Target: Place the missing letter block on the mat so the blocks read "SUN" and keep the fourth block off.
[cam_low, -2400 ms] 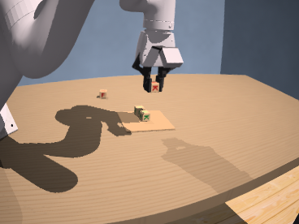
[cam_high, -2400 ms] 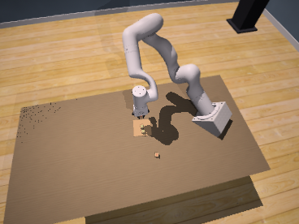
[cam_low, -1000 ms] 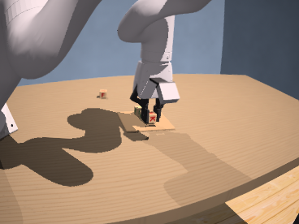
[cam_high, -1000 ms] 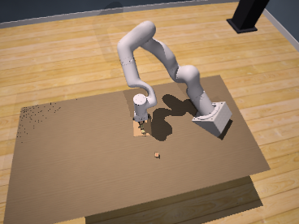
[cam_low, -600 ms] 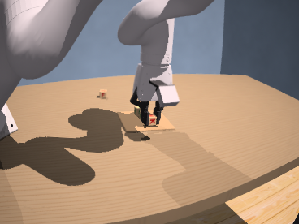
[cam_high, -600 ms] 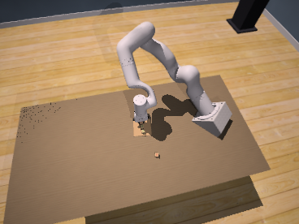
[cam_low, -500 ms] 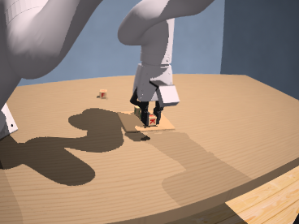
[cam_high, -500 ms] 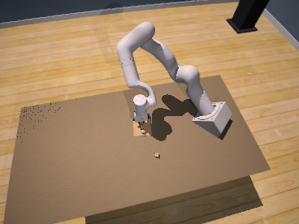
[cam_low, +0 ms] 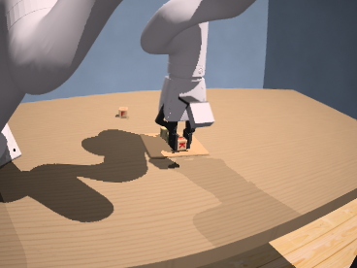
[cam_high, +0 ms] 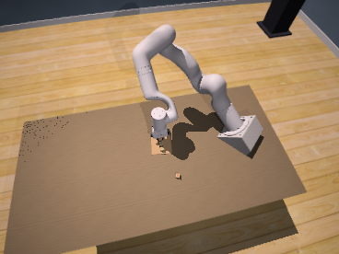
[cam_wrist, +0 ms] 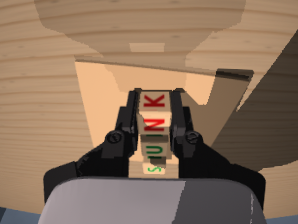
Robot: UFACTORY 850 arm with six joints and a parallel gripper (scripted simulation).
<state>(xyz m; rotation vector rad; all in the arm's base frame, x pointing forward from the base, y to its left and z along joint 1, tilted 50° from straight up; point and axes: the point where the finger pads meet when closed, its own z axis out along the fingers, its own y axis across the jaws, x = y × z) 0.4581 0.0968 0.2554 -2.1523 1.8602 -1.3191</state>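
Right now my hand is 1 cm above the N block. From my hand the other things lie so: tan mat: 4 cm to the left, 3 cm below.
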